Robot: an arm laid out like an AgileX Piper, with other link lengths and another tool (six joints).
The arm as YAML. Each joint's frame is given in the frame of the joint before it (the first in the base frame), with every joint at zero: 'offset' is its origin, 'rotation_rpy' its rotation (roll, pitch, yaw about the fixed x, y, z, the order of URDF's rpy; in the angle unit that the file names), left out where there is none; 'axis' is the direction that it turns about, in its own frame. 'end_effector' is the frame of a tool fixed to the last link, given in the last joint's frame.
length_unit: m
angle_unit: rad
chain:
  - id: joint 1
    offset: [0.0, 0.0, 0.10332]
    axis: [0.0, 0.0, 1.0]
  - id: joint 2
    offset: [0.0, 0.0, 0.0]
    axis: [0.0, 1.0, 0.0]
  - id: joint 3
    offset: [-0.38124, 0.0, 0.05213]
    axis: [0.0, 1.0, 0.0]
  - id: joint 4
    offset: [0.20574, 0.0, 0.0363]
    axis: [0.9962, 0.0, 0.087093]
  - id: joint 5
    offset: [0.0, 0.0, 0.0]
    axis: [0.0, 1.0, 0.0]
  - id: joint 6
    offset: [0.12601, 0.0, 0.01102]
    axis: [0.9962, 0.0, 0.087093]
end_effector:
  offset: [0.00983, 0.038, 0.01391]
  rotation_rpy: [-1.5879, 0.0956, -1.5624]
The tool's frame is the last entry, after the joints.
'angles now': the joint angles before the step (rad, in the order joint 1, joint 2, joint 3, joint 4, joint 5, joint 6). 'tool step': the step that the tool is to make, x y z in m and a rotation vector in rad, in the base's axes. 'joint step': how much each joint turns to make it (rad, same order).
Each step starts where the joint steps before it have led.
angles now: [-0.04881, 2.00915, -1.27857, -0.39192, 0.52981, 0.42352]
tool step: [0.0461, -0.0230, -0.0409, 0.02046, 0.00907, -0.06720]
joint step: [-0.04194, 0.16279, -0.15045, 0.01695, 0.00133, 0.01632]
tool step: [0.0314, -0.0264, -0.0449, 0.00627, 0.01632, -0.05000]
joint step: [-0.04344, 0.14386, -0.12265, 0.00095, -0.00310, 0.00760]
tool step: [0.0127, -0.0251, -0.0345, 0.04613, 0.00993, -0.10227]
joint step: [-0.04408, 0.09201, -0.06008, 0.03500, -0.00818, 0.04163]
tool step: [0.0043, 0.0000, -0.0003, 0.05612, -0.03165, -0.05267]
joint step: [-0.00617, 0.00629, -0.00261, 0.07093, -0.02490, 0.00637]
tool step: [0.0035, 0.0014, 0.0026, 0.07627, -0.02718, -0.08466]
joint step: [-0.00287, -0.00006, -0.00129, 0.09166, -0.00885, 0.02531]
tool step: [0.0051, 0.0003, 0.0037, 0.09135, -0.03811, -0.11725]
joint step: [-0.00218, 0.00009, -0.00083, 0.09776, -0.01636, 0.05714]
